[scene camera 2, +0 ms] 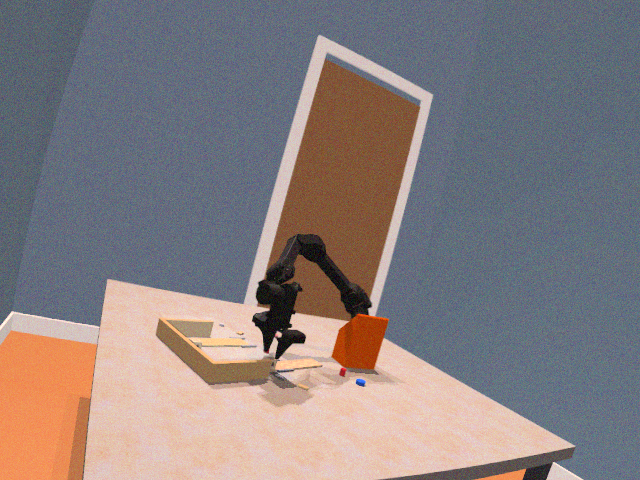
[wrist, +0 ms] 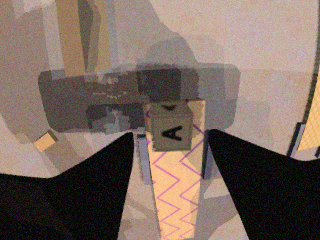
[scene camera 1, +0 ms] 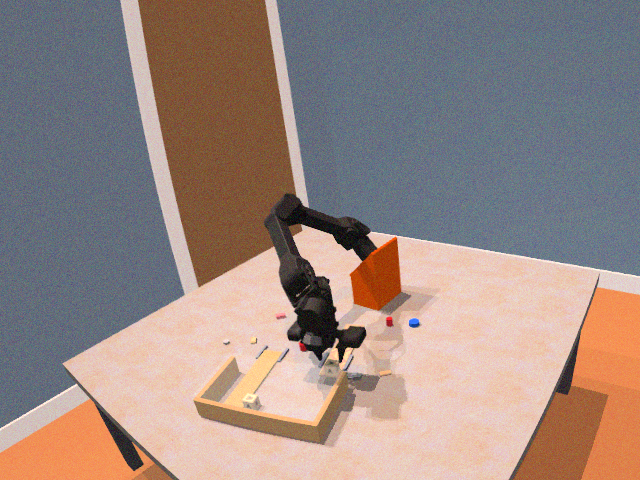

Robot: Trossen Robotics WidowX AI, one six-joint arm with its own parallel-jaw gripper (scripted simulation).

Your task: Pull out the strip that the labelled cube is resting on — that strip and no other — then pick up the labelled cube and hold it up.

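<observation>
My gripper is visible at (scene camera 1: 330, 361), and I find the gripper again at (scene camera 2: 271, 355). As for the wrist view, it gives me my gripper (wrist: 172, 137) together with a labelled cube (wrist: 171, 123).
</observation>
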